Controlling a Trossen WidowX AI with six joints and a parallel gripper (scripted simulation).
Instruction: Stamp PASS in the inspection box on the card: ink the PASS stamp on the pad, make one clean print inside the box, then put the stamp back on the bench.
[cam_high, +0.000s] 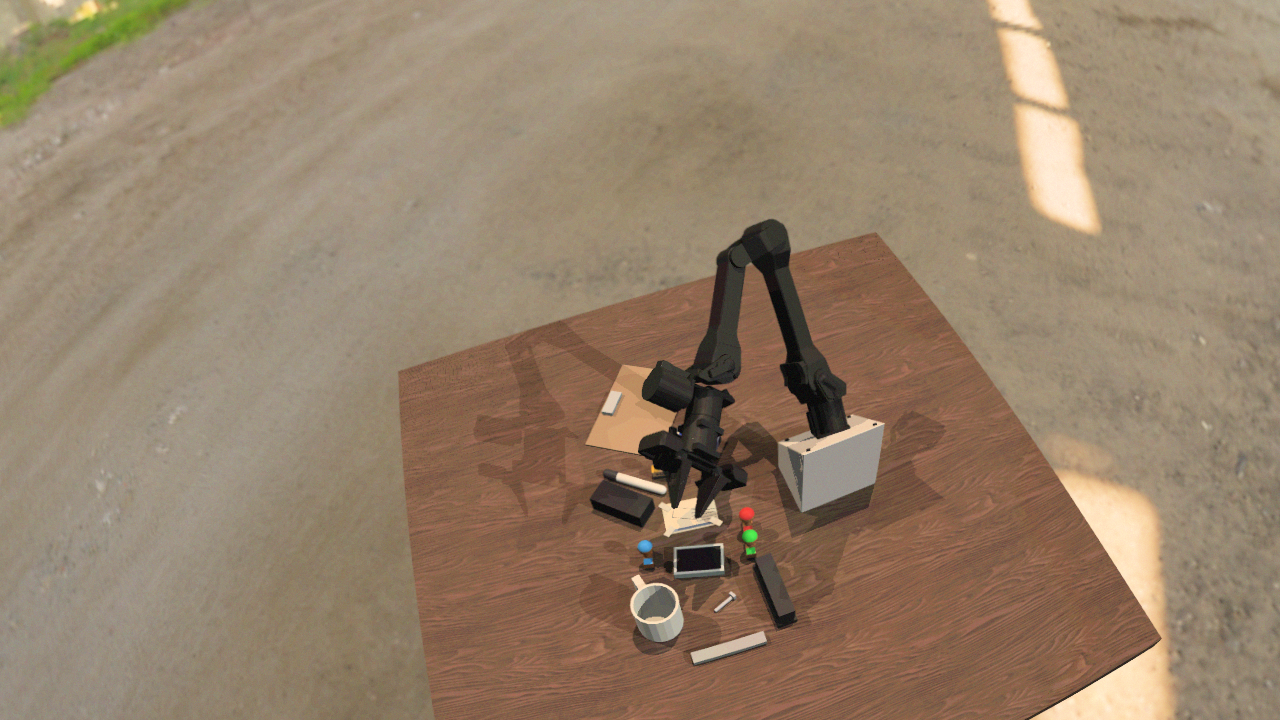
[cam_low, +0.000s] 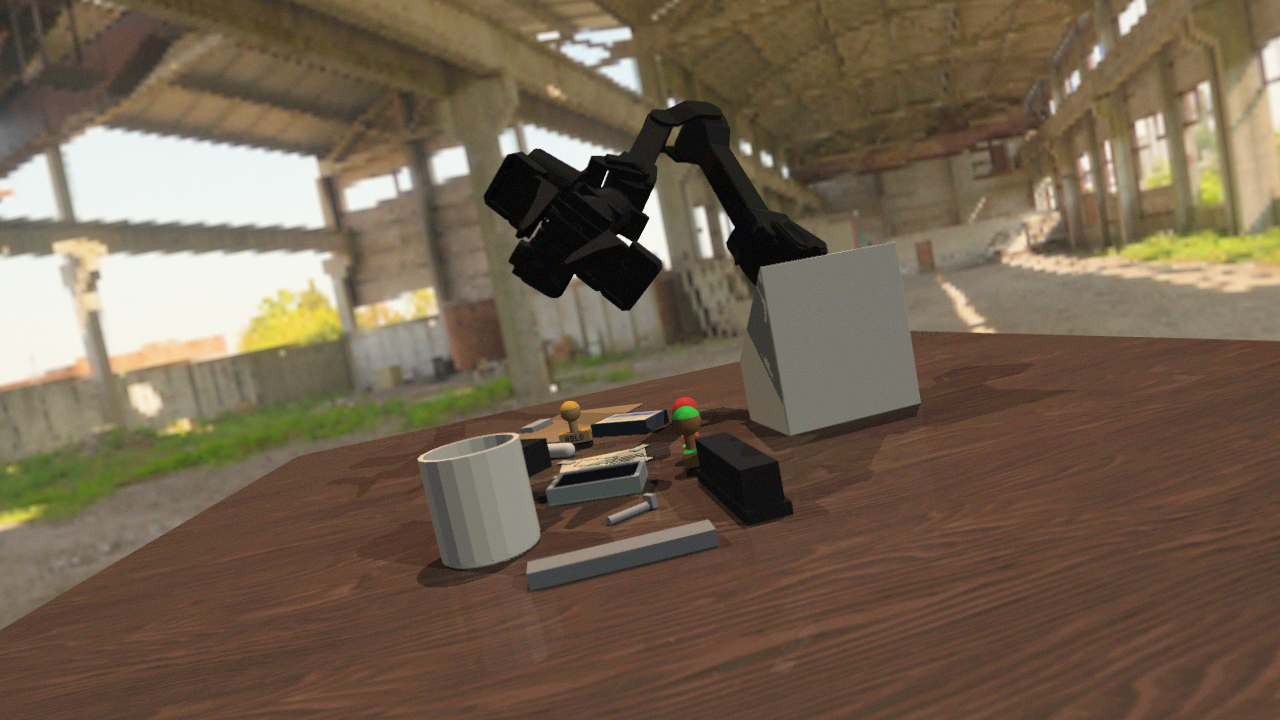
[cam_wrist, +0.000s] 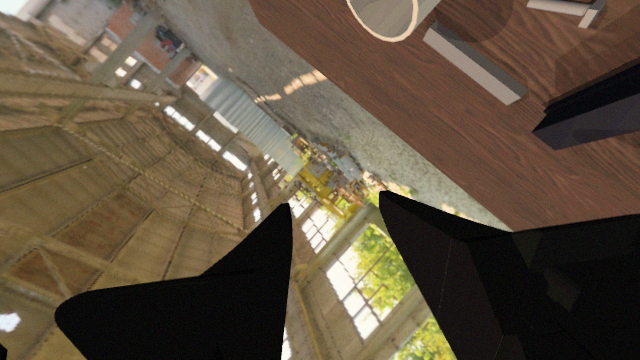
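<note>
Right now the green-knobbed stamp is 10 cm behind my gripper tip, 4 cm to the right of it and 21 cm below it. Round my gripper tip: ink pad (1 cm behind, 4 cm to the right, 23 cm below); then white mug (9 cm ahead, 6 cm to the left, 20 cm below); then blue-knobbed stamp (8 cm ahead, 7 cm to the right, 21 cm below).
</note>
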